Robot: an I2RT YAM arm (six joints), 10 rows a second.
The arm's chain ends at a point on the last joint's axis. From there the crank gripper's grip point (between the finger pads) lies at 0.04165 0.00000 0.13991 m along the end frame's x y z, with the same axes.
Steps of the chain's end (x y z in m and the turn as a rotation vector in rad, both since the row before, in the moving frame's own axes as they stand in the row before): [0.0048, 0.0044, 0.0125, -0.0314, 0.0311, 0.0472]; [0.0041, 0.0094, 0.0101, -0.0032, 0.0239, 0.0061]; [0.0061, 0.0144, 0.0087, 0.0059, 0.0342, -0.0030]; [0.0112, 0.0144, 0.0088, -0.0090, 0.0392, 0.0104]
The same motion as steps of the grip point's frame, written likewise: [0.0090, 0.0108, 0.0110, -0.0314, 0.0311, 0.0472]; [0.0074, 0.0101, 0.0091, -0.0032, 0.0239, 0.0061]; [0.0109, 0.0134, 0.0072, 0.0059, 0.0342, -0.0030]; [0.0166, 0.0161, 0.0071, -0.0090, 0.0392, 0.0104]
